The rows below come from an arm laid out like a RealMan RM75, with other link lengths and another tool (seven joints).
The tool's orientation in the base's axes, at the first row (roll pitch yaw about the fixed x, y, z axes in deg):
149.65 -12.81 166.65
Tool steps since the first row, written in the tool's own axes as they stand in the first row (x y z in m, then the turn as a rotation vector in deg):
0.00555 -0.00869 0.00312 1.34 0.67 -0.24
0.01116 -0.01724 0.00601 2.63 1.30 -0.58
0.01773 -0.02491 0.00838 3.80 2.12 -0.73
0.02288 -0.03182 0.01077 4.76 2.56 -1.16
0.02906 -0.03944 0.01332 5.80 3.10 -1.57
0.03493 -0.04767 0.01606 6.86 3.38 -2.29
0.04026 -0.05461 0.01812 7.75 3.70 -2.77
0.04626 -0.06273 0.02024 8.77 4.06 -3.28
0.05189 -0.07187 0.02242 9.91 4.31 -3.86
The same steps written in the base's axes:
-0.00816 -0.00415 -0.00568 -1.05 0.72 0.83
-0.01632 -0.00830 -0.01108 -2.05 1.34 1.71
-0.02508 -0.01179 -0.01539 -2.90 2.19 2.50
-0.03226 -0.01497 -0.01967 -3.65 2.53 3.29
-0.04065 -0.01842 -0.02420 -4.44 2.99 4.13
-0.04895 -0.02232 -0.02926 -5.31 3.07 5.11
-0.05629 -0.02567 -0.03323 -6.02 3.27 5.87
-0.06463 -0.02979 -0.03768 -6.84 3.52 6.70
-0.07294 -0.03479 -0.04277 -7.81 3.67 7.57

